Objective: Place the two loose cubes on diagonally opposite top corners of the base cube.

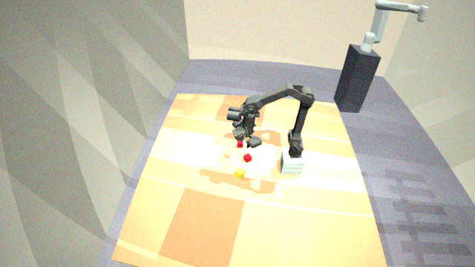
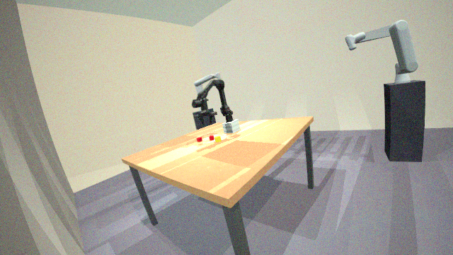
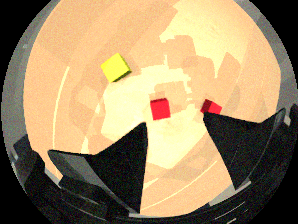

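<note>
The yellow base cube lies 20 mm ahead of my gripper tip, 100 mm to the left of it and 110 mm below it.
</note>
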